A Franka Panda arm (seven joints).
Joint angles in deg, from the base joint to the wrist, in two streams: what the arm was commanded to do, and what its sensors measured. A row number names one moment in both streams.
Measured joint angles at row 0:
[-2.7, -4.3, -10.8, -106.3, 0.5, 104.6, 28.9]
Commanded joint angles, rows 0 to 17:
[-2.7, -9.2, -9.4, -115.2, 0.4, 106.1, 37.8]
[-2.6, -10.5, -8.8, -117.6, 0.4, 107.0, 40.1]
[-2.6, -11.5, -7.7, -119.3, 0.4, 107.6, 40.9]
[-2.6, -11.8, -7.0, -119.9, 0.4, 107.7, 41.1]
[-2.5, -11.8, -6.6, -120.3, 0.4, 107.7, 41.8]
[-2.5, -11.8, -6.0, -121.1, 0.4, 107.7, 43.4]
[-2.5, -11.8, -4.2, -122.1, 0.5, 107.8, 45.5]
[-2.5, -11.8, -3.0, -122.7, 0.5, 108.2, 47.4]
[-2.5, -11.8, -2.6, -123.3, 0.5, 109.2, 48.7]
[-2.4, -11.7, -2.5, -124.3, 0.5, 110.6, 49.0]
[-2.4, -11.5, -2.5, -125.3, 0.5, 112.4, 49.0]
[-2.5, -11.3, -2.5, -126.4, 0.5, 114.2, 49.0]
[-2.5, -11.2, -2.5, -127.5, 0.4, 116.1, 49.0]
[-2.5, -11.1, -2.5, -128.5, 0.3, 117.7, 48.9]
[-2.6, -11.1, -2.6, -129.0, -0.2, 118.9, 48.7]
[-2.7, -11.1, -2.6, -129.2, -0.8, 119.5, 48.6]
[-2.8, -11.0, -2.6, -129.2, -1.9, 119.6, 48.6]
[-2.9, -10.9, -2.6, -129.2, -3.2, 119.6, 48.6]
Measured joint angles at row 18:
[-2.4, -10.3, -2.9, -128.3, -0.1, 118.1, 48.2]
